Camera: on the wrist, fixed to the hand. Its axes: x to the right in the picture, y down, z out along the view.
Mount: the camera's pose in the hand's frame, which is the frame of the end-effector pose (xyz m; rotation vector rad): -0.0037 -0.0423 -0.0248 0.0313 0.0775 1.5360
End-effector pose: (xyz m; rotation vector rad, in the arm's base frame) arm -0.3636 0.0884 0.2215 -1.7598 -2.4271 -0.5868
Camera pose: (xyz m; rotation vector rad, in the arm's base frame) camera -0.4055 0.0651 0.2325 -2.6758 -0.4802 -0.3262
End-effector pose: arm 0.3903 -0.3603 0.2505 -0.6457 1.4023 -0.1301
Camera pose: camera 0.3784 -0.4019 0.2738 0.5771 1.6227 1.0356
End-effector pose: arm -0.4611 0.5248 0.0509 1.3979 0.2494 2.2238
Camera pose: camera -0.4685 0.5619 0.0195 -1.0308 0.6843 -1.9646
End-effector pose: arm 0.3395 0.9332 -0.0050 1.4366 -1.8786 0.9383
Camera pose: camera 0.3823 0.9483 0.0140 0.3437 2.6944 -1.5127
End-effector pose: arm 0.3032 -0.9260 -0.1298 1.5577 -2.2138 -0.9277
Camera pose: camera 0.3496 -0.9401 -0.1378 -0.3419 -2.4033 -0.2703
